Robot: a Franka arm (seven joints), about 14 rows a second.
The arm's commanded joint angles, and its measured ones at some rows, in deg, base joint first. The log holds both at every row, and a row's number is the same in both.
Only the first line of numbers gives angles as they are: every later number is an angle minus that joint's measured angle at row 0.
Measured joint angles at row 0:
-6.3 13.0 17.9 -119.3 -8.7 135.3 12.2
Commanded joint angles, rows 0 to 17:
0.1 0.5 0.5 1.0 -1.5 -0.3 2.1
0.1 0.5 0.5 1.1 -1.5 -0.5 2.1
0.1 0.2 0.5 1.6 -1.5 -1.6 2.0
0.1 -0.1 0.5 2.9 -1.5 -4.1 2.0
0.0 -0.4 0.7 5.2 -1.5 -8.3 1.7
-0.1 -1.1 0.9 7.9 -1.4 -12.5 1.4
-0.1 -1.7 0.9 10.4 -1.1 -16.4 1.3
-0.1 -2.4 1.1 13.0 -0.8 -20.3 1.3
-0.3 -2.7 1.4 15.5 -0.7 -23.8 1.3
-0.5 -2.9 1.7 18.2 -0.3 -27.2 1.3
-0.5 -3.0 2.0 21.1 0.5 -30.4 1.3
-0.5 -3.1 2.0 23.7 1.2 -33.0 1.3
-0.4 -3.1 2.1 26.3 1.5 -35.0 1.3
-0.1 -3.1 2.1 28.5 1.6 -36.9 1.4
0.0 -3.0 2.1 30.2 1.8 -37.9 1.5
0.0 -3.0 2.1 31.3 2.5 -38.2 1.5
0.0 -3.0 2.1 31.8 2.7 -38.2 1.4
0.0 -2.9 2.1 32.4 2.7 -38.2 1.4
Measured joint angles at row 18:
0.0 -3.8 1.7 29.4 1.8 -36.6 0.0
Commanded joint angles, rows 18 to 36:
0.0 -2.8 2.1 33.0 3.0 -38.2 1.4
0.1 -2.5 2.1 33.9 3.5 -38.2 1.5
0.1 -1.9 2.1 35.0 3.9 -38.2 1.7
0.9 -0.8 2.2 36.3 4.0 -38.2 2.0
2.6 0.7 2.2 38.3 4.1 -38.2 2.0
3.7 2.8 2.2 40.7 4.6 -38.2 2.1
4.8 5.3 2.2 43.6 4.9 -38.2 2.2
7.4 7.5 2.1 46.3 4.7 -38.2 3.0
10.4 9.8 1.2 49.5 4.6 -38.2 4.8
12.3 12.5 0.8 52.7 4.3 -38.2 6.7
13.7 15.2 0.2 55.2 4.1 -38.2 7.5
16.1 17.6 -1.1 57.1 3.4 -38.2 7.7
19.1 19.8 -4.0 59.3 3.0 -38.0 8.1
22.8 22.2 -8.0 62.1 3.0 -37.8 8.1
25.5 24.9 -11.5 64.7 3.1 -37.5 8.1
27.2 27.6 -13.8 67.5 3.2 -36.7 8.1
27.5 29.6 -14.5 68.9 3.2 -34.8 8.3
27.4 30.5 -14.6 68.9 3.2 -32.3 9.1
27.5 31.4 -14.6 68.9 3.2 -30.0 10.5
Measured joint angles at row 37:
26.7 27.8 -13.7 63.6 3.7 -31.8 7.8
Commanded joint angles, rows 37 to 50:
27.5 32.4 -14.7 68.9 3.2 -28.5 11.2
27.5 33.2 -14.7 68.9 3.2 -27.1 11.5
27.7 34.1 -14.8 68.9 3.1 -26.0 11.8
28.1 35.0 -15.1 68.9 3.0 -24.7 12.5
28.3 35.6 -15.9 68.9 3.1 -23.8 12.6
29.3 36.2 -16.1 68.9 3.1 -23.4 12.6
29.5 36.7 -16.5 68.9 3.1 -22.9 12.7
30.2 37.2 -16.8 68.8 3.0 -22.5 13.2
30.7 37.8 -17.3 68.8 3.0 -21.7 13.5
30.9 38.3 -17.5 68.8 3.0 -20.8 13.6
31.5 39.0 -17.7 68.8 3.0 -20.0 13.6
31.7 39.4 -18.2 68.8 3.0 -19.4 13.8
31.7 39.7 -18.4 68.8 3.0 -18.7 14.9
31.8 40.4 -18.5 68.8 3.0 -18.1 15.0
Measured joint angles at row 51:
31.0 38.5 -17.3 65.9 3.7 -19.0 12.9
